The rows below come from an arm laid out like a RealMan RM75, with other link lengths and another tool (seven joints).
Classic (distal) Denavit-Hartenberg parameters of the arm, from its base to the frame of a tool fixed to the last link. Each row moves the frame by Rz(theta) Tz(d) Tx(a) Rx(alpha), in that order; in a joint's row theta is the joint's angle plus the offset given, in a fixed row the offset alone. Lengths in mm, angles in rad.
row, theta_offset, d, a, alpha
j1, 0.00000, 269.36, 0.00, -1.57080
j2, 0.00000, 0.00, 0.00, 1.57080
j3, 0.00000, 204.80, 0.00, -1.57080
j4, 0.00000, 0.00, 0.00, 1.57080
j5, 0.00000, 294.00, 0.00, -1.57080
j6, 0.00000, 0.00, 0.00, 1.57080
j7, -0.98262, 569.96, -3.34, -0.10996
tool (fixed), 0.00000, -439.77, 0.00, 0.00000
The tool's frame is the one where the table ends.
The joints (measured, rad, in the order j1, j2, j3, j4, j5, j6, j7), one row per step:
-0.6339 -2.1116 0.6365 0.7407 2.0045 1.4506 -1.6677
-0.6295 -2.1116 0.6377 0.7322 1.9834 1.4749 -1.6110
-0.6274 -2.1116 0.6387 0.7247 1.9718 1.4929 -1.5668
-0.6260 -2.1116 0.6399 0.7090 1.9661 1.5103 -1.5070
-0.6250 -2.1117 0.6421 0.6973 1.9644 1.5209 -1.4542
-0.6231 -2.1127 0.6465 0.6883 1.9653 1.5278 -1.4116
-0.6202 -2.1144 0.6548 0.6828 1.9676 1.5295 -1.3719
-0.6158 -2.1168 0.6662 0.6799 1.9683 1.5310 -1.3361
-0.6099 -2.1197 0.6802 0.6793 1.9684 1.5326 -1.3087
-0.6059 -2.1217 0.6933 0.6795 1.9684 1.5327 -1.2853
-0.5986 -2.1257 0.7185 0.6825 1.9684 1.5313 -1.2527
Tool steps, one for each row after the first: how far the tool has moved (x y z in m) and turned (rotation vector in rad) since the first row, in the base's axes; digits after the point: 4 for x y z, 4 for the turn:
0.0013 -0.0011 -0.0017 0.0088 -0.0058 -0.0530
0.0022 -0.0019 -0.0033 0.0145 -0.0069 -0.0943
0.0019 -0.0033 -0.0072 0.0191 -0.0009 -0.1439
0.0015 -0.0040 -0.0101 0.0259 0.0098 -0.1867
0.0008 -0.0050 -0.0132 0.0293 0.0211 -0.2207
0.0002 -0.0055 -0.0161 0.0332 0.0372 -0.2523
-0.0002 -0.0063 -0.0191 0.0356 0.0523 -0.2824
-0.0005 -0.0076 -0.0222 0.0340 0.0648 -0.3071
-0.0002 -0.0082 -0.0245 0.0333 0.0771 -0.3295
0.0006 -0.0092 -0.0286 0.0291 0.0973 -0.3639

